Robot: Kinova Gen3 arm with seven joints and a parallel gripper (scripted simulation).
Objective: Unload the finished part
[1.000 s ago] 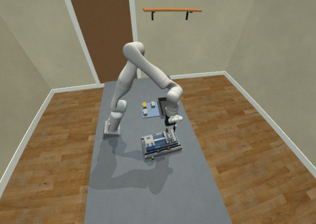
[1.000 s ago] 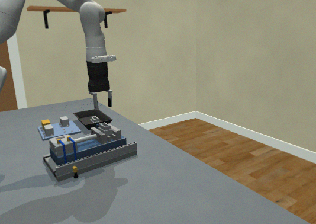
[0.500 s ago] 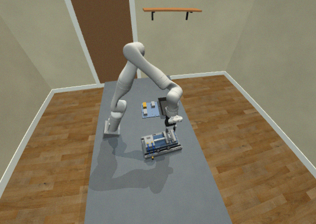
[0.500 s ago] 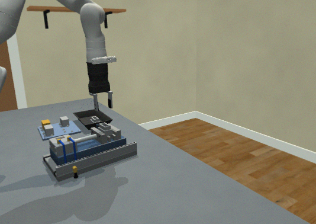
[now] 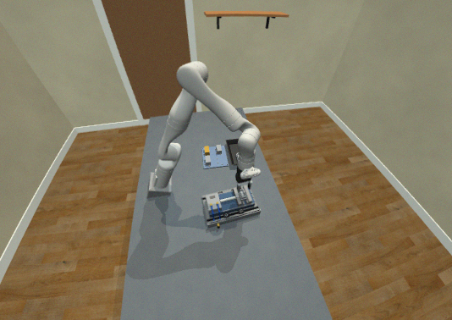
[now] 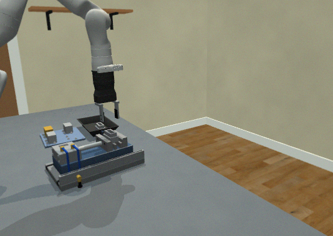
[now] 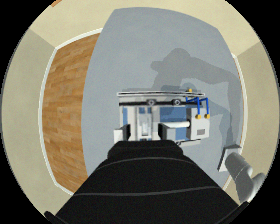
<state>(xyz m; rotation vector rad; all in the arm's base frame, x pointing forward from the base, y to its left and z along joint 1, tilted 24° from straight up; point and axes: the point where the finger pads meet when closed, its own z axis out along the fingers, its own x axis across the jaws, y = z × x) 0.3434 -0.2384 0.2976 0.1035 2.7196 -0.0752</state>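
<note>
Now: hand 140 mm above the rail, 90 mm to the left of it and 80 mm past it. Round my hand: light blue fixture plate (380 mm to the left, 170 mm below, 40 mm behind).
</note>
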